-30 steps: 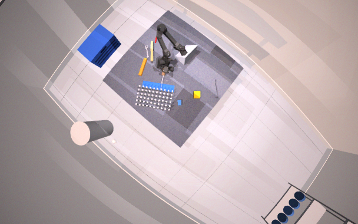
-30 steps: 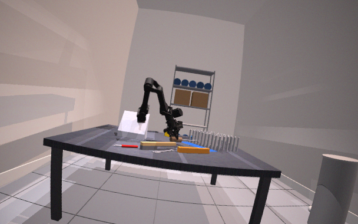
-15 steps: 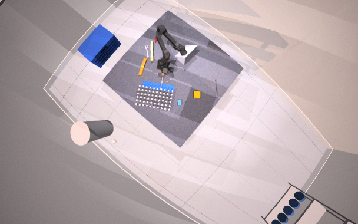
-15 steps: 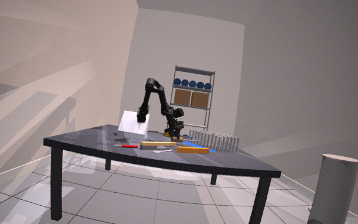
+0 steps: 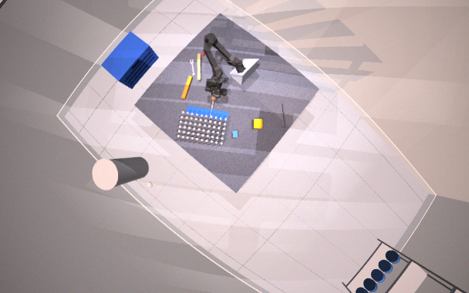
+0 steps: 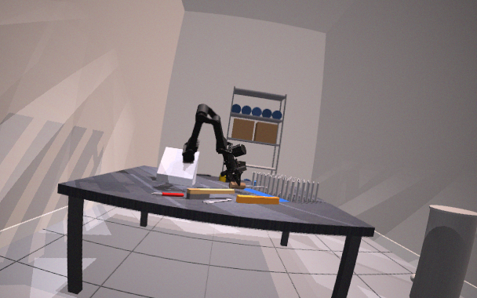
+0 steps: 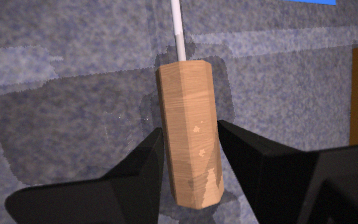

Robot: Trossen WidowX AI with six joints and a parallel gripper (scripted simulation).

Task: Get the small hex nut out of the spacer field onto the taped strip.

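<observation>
The blue taped strip lies 160 mm ahead of my gripper tip, 40 mm to the left of it and 40 mm below it. From my gripper tip the other things lie so: orange bar 260 mm to the right, 80 mm ahead, 20 mm below; then hook tool 90 mm ahead, 50 mm to the left; then wrench 350 mm to the right, 110 mm behind, 30 mm below.
</observation>
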